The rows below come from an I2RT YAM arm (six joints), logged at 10 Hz.
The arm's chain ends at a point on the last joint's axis. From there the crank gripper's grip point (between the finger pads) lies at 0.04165 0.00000 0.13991 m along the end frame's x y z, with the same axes.
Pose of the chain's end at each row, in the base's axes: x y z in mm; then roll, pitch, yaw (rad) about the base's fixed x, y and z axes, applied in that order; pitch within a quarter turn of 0, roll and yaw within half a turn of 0:
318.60 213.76 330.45 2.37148 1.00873 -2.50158
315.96 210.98 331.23 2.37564 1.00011 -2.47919
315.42 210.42 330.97 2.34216 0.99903 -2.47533
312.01 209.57 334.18 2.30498 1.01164 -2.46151
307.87 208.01 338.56 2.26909 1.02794 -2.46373
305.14 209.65 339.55 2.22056 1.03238 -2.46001
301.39 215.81 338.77 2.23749 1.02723 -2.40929
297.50 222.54 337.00 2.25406 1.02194 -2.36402
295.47 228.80 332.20 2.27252 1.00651 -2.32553
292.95 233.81 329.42 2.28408 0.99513 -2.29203
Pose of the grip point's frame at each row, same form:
310.79 329.38 241.68 2.37148 1.00873 -2.50158
305.48 325.81 241.71 2.37564 1.00011 -2.47919
300.18 326.04 243.17 2.34216 0.99903 -2.47533
291.30 326.40 249.15 2.30498 1.01164 -2.46151
283.90 326.29 256.43 2.26909 1.02794 -2.46373
274.80 328.49 260.39 2.22056 1.03238 -2.46001
266.93 332.68 258.38 2.23749 1.02723 -2.40929
259.59 337.48 255.39 2.25406 1.02194 -2.36402
254.65 341.37 248.70 2.27252 1.00651 -2.32553
249.23 344.31 244.65 2.28408 0.99513 -2.29203

